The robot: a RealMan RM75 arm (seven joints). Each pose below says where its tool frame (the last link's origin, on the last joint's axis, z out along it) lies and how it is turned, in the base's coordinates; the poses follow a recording.
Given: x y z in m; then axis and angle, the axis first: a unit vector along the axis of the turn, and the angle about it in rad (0 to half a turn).
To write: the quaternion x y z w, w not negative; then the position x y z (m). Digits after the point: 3 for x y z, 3 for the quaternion.
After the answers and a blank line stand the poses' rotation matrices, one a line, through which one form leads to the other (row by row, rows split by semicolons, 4 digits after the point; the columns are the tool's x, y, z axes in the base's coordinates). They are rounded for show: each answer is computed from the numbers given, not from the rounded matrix.
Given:
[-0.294 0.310 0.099 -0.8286 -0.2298 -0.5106 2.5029]
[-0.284 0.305 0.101 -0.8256 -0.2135 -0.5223 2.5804]
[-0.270 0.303 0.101 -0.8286 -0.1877 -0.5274 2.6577]
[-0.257 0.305 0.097 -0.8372 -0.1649 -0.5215 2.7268]
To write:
[-0.787 -0.218 -0.485 0.314 -0.294 0.310 0.099]
[-0.793 -0.205 -0.502 0.277 -0.284 0.305 0.101]
[-0.804 -0.182 -0.512 0.240 -0.270 0.303 0.101]
[-0.819 -0.161 -0.510 0.206 -0.257 0.305 0.097]

0.4348 0.6476 0.6257; 0.0389 -0.7077 0.7055; 0.8997 -0.2824 -0.3329
0.4121 0.6035 0.6827; 0.0475 -0.7624 0.6453; 0.9099 -0.2335 -0.3429
0.4092 0.5386 0.7365; 0.0478 -0.8188 0.5721; 0.9112 -0.1989 -0.3608
0.4271 0.4745 0.7697; 0.0542 -0.8631 0.5021; 0.9026 -0.1727 -0.3944

